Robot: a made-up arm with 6 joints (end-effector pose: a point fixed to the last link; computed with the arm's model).
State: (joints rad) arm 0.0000 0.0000 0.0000 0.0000 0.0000 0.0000
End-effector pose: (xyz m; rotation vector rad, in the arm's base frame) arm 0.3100 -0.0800 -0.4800 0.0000 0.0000 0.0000
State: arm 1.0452 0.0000 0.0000 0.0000 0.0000 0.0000
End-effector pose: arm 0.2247 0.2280 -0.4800 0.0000 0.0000 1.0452
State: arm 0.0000 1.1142 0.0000 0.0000 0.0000 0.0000
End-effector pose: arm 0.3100 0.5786 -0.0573 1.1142 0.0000 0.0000
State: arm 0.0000 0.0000 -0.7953 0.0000 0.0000 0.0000
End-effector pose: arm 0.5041 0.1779 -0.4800 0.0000 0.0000 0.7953
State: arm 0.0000 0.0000 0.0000 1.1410 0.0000 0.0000
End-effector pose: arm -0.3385 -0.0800 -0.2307 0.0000 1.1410 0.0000
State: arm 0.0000 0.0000 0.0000 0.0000 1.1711 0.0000
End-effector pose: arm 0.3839 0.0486 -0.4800 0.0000 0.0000 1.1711
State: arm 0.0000 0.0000 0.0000 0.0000 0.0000 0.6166
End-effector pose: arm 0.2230 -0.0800 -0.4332 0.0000 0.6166 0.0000
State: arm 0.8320 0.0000 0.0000 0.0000 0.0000 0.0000
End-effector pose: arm 0.2679 0.1753 -0.4800 0.0000 0.0000 0.8320
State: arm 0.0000 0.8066 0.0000 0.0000 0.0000 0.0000
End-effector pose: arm 0.3100 0.4512 -0.2448 0.8066 0.0000 0.0000
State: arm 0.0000 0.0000 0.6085 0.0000 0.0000 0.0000
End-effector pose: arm 0.0665 -0.1354 -0.4800 0.0000 0.0000 -0.6085
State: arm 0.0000 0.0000 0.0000 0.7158 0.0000 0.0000
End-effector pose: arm -0.1353 -0.0800 -0.4107 0.0000 0.7158 0.0000
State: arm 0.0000 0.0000 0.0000 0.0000 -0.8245 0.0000
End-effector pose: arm 0.2026 -0.0855 -0.4800 0.0000 0.0000 -0.8245
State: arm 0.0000 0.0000 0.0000 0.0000 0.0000 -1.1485
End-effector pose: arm 0.4736 -0.0800 -0.4129 0.0000 -1.1485 0.0000
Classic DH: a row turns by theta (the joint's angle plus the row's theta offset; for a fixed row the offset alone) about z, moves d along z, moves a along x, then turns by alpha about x. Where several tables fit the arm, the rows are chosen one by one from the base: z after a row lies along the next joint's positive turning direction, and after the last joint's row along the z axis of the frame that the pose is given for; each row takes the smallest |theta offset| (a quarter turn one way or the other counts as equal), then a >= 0, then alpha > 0; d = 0 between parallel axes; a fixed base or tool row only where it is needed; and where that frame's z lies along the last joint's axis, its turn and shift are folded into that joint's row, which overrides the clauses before.
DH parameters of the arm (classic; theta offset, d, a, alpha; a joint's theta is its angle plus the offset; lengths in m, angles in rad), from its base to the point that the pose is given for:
joint 1: -1.5708 0.26 0.09 -1.5708
joint 2: 0 0.1 -0.37 -1.5708
joint 3: -1.5708 0.11 0.08 1.5708
joint 4: 0 -0.24 0.07 1.5708
joint 5: 0 -0.47 0.09 -1.5708
joint 6: 0 -0.12 -0.03 1.5708
tool (fixed): 0 -0.16 0 0

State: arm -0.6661 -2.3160 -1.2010 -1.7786 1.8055 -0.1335
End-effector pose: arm -0.0015 -0.7527 -0.5571 0.0854 0.8587 2.7261
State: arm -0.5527 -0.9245 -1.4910 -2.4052 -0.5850 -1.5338
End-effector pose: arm 0.8191 0.1910 0.0303 1.2518 -2.4323 -0.5676
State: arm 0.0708 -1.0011 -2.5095 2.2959 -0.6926 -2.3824
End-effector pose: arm 0.6117 0.2744 -0.2114 -0.2314 0.7716 3.0210
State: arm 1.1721 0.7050 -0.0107 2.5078 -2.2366 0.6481
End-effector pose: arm 0.0789 -0.2038 0.6804 -2.2551 0.2981 -0.3986
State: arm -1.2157 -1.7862 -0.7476 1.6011 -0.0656 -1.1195
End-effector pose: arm -0.3828 -0.1327 0.5757 -1.0251 1.9419 -0.5701
